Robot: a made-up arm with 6 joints. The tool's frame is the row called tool.
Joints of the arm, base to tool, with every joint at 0 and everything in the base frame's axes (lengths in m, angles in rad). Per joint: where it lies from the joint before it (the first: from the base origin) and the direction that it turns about. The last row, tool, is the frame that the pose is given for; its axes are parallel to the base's.
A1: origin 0 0 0.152 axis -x
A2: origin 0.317 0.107 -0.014 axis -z
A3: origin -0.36 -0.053 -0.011 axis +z
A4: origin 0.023 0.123 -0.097 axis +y
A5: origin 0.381 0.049 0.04 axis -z
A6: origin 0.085 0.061 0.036 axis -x
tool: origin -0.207 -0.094 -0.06
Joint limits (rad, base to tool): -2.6..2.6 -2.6..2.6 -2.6..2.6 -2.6..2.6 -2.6..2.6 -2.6..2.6
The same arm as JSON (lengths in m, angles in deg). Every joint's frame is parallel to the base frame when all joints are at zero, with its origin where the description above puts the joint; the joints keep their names.
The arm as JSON. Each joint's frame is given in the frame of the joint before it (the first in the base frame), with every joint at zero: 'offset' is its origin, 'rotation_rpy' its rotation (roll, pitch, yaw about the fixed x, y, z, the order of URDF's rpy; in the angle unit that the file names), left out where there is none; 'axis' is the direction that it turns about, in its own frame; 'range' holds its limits. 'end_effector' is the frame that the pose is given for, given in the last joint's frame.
{"length_unit": "m", "angle_unit": "deg", "chain": [{"id": "A1", "offset": [0.0, 0.0, 0.152], "axis": "-x", "range": [-148.97, 148.97]}, {"id": "A2", "offset": [0.317, 0.107, -0.014], "axis": "-z", "range": [-148.97, 148.97]}, {"id": "A3", "offset": [-0.36, -0.053, -0.011], "axis": "+z", "range": [-148.97, 148.97]}, {"id": "A4", "offset": [0.023, 0.123, -0.097], "axis": "+y", "range": [-148.97, 148.97]}, {"id": "A5", "offset": [0.381, 0.049, 0.04], "axis": "-z", "range": [-148.97, 148.97]}, {"id": "A6", "offset": [0.085, 0.061, 0.036], "axis": "-x", "range": [-148.97, 148.97]}], "end_effector": {"offset": [-0.207, -0.094, -0.06]}}
